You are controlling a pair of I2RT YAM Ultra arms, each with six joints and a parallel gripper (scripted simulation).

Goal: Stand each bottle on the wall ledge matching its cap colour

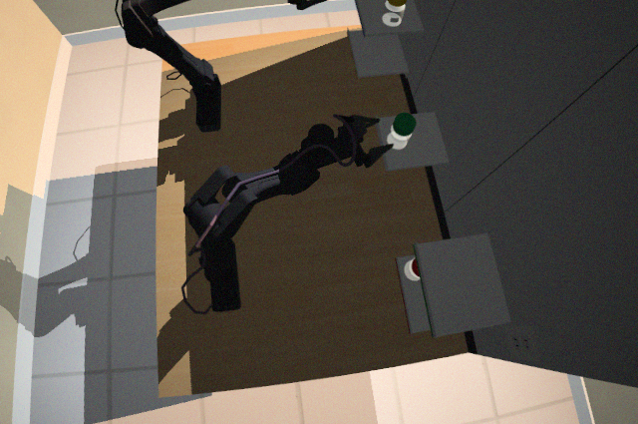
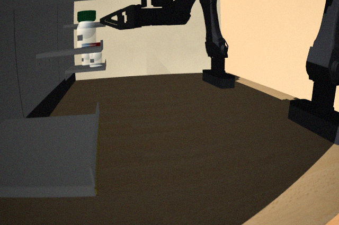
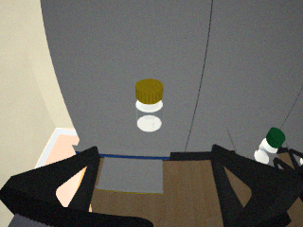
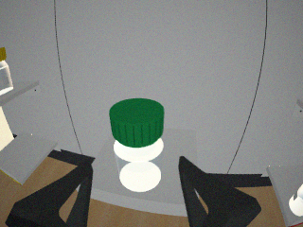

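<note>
My right gripper is now 60 mm short of the green-capped bottle, 10 mm to the right of it and 30 mm above it. From my right hand the other things lie so: red-capped bottle 40 mm ahead, 330 mm to the right, 130 mm below; then green strip 10 mm behind, 390 mm to the right, 10 mm above; then yellow-capped bottle 110 mm ahead, 350 mm to the left, 70 mm above.
My left gripper is now 200 mm short of the yellow-capped bottle and 110 mm above it. Also, from my left hand: yellow strip 120 mm ahead, 60 mm to the left, 350 mm below; then blue strip 120 mm ahead, 60 mm to the left, 160 mm below; then green-capped bottle 140 mm ahead, 340 mm to the right, 200 mm below.
</note>
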